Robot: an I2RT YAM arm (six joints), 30 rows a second.
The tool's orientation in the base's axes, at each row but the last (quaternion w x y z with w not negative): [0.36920, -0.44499, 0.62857, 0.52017]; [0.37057, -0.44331, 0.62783, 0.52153]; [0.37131, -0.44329, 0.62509, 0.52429]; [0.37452, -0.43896, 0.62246, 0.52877]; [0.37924, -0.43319, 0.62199, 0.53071]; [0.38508, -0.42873, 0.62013, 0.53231]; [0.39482, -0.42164, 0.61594, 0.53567]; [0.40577, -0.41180, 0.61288, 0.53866]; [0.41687, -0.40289, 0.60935, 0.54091]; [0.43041, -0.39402, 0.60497, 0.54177]
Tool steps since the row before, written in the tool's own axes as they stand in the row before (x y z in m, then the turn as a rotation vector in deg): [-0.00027, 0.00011, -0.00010, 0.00, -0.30, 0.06]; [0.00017, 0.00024, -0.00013, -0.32, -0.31, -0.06]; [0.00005, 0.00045, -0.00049, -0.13, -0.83, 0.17]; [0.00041, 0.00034, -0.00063, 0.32, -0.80, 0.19]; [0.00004, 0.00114, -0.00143, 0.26, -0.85, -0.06]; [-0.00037, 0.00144, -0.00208, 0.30, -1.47, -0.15]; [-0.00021, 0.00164, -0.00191, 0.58, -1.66, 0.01]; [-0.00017, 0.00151, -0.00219, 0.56, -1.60, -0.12]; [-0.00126, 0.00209, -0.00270, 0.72, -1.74, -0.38]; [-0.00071, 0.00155, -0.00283, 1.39, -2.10, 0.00]
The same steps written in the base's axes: [-0.00001, -0.00004, 0.00030, 0.28, 0.04, -0.11]; [-0.00028, -0.00014, -0.00006, 0.40, -0.02, 0.21]; [-0.00044, -0.00046, 0.00019, 0.83, 0.14, -0.18]; [-0.00046, -0.00066, -0.00017, 0.65, 0.10, -0.59]; [-0.00110, -0.00135, 0.00055, 0.71, -0.15, -0.52]; [-0.00128, -0.00192, 0.00111, 1.28, -0.28, -0.74]; [-0.00154, -0.00176, 0.00095, 1.37, -0.16, -1.09]; [-0.00148, -0.00204, 0.00085, 1.31, -0.29, -1.04]; [-0.00175, -0.00245, 0.00205, 1.38, -0.56, -1.22]; [-0.00150, -0.00265, 0.00128, 1.54, -0.23, -1.98]
